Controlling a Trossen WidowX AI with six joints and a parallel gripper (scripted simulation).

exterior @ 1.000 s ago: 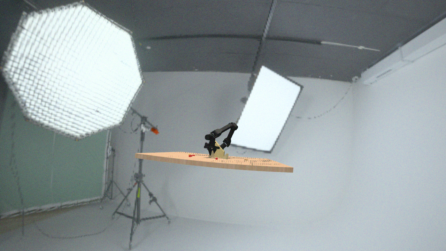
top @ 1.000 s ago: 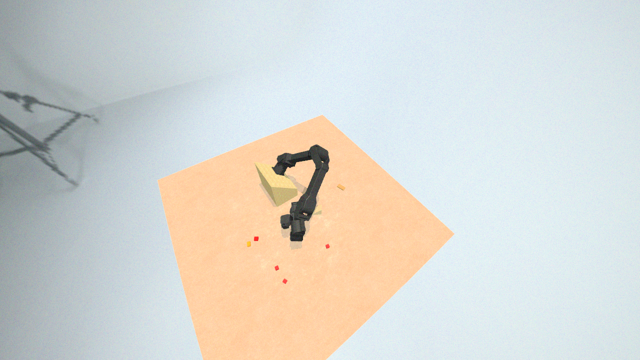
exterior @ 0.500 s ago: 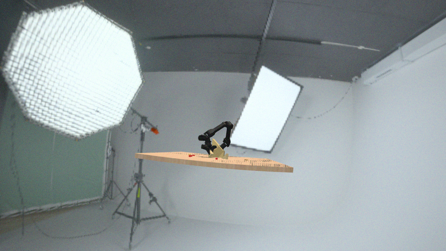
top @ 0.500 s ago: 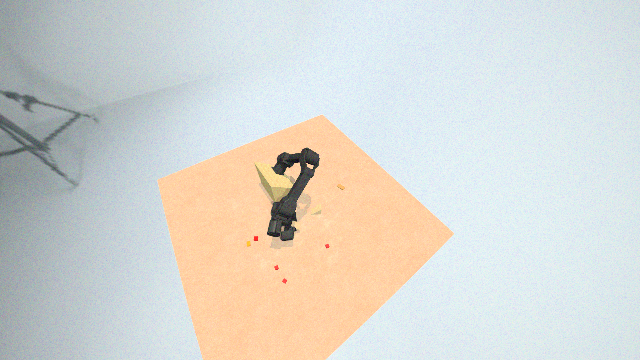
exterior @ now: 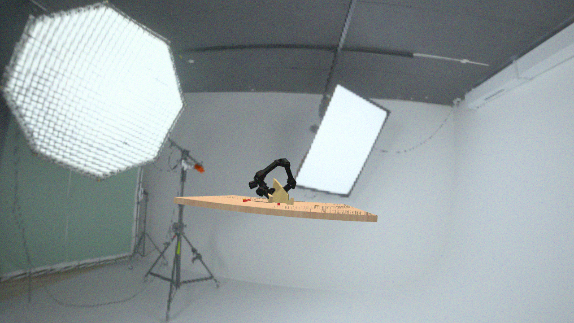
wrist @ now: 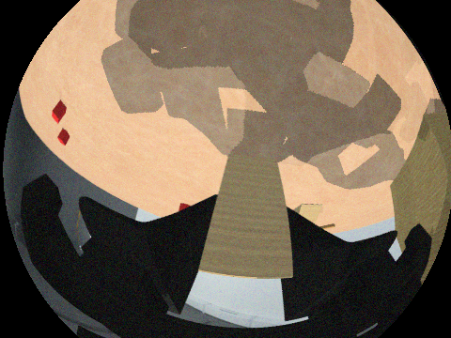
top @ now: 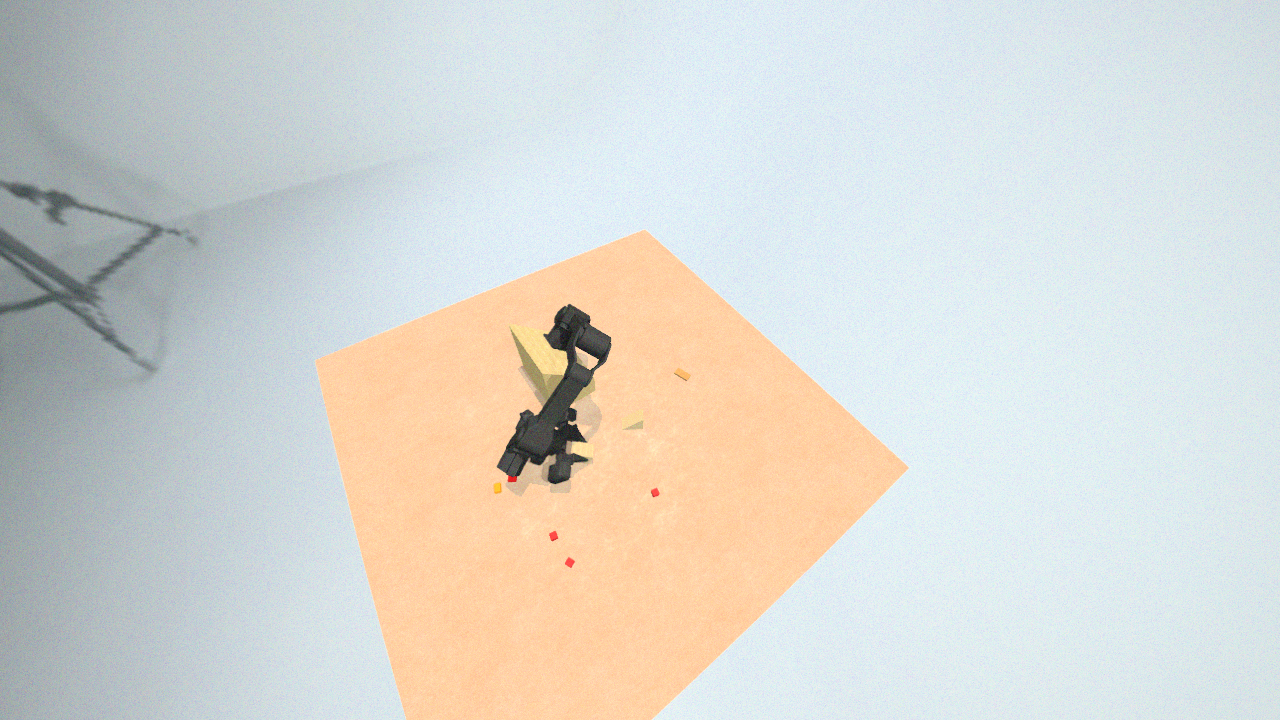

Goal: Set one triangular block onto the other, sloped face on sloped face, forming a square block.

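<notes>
Right now the triangular block is 10 mm above my gripper tip.
</notes>
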